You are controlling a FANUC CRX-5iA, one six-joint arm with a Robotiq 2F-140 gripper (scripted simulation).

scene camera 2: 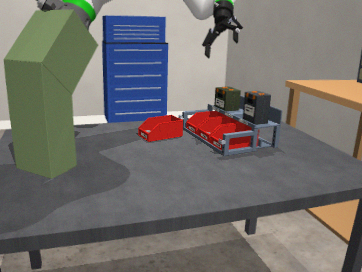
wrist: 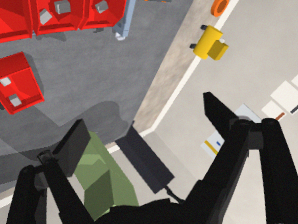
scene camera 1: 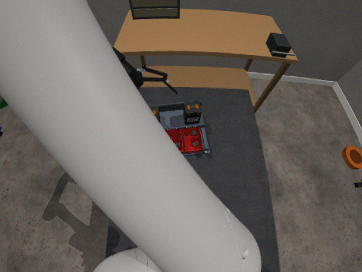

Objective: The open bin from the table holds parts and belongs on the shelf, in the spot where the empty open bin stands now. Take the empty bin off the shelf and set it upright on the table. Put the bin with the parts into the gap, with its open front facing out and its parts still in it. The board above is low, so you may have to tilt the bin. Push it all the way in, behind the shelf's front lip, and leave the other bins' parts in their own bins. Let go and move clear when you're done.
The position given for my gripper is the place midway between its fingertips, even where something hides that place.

In view: my gripper point(scene camera 2: 220, 48) and a red bin point(scene camera 2: 162, 127).
My gripper shows as well in the wrist view point(wrist: 143, 116).
